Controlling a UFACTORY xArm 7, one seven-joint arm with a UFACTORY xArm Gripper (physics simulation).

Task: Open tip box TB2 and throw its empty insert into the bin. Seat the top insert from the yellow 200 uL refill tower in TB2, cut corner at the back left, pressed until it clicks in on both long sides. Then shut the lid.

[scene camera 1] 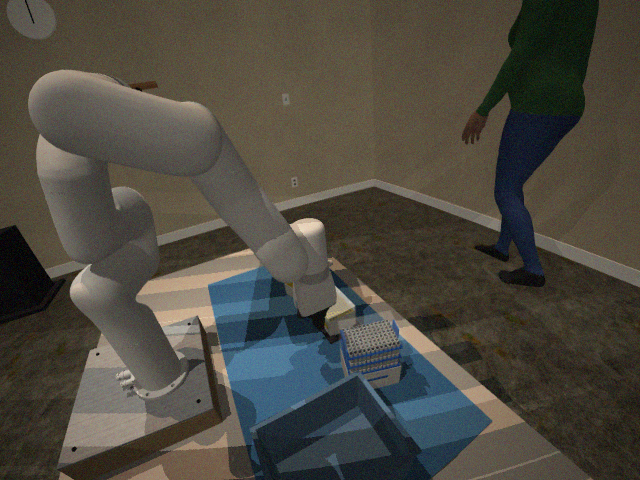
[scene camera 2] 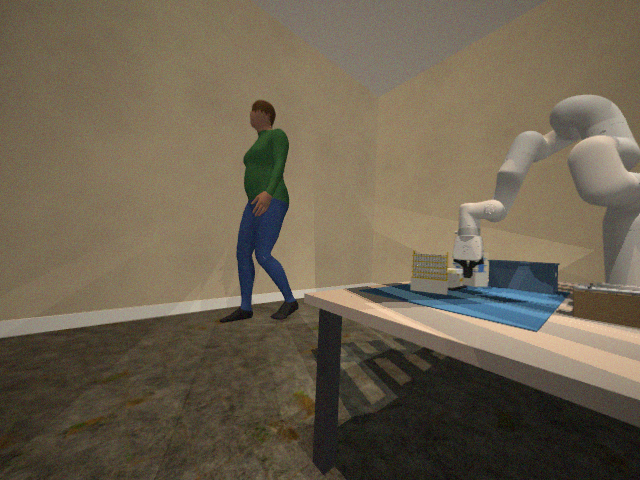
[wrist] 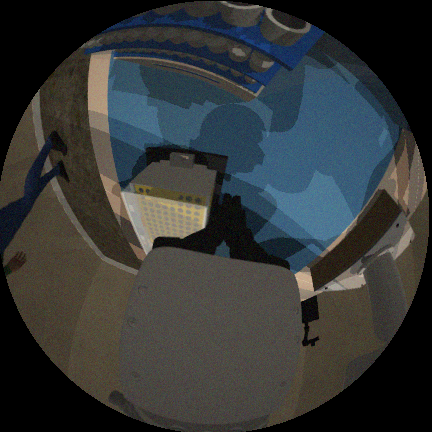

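My gripper is shut and empty, fingertips pointing down beside the mat-side long side of a tip box. This grey-white box has a yellow perforated insert in its top and a latch at one end. A pale, partly see-through panel shows along its far side; its lid state is unclear. No TB2 label is readable. The yellow refill tower stands beyond it; in scene camera 1 the arm mostly hides it. The open bin is grey-blue.
A refill tower with blue inserts full of grey tips stands close to the box, between it and the bin. All stand on a blue mat on the table. A person stands beyond the table.
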